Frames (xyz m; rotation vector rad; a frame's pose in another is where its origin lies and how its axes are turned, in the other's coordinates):
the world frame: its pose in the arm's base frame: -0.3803 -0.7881 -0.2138 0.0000 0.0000 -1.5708
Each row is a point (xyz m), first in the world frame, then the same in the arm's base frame.
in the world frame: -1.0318 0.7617 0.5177
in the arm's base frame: 0.3814 0.2437 0.3039
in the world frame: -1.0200 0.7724 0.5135
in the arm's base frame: 0.3921 0.2319 0.2997
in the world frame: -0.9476 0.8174 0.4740
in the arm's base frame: 0.4371 0.1595 0.2602
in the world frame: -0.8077 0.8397 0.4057
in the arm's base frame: 0.4594 0.0196 0.1919
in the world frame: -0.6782 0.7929 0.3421
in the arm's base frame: 0.4126 -0.1099 0.1283
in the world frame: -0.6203 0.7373 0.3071
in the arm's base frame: 0.3570 -0.1678 0.0933
